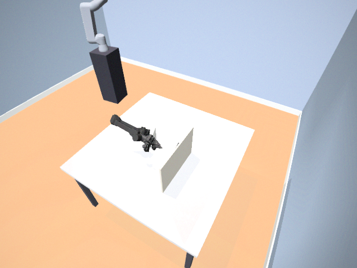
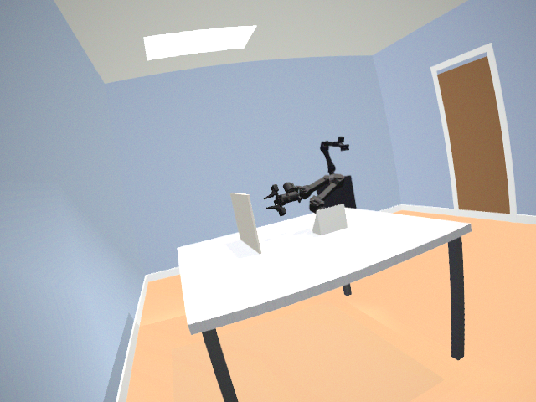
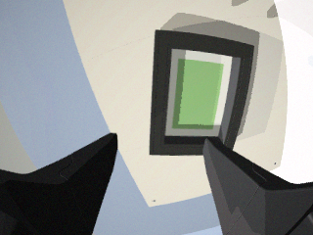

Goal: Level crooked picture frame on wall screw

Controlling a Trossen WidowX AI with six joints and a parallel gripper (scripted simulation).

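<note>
The picture frame lies 130 mm ahead of my gripper tip, 10 mm to the left of it and 50 mm below it. Also, from my gripper tip: cream wall panel 140 mm ahead, 10 mm to the right, 70 mm below.
</note>
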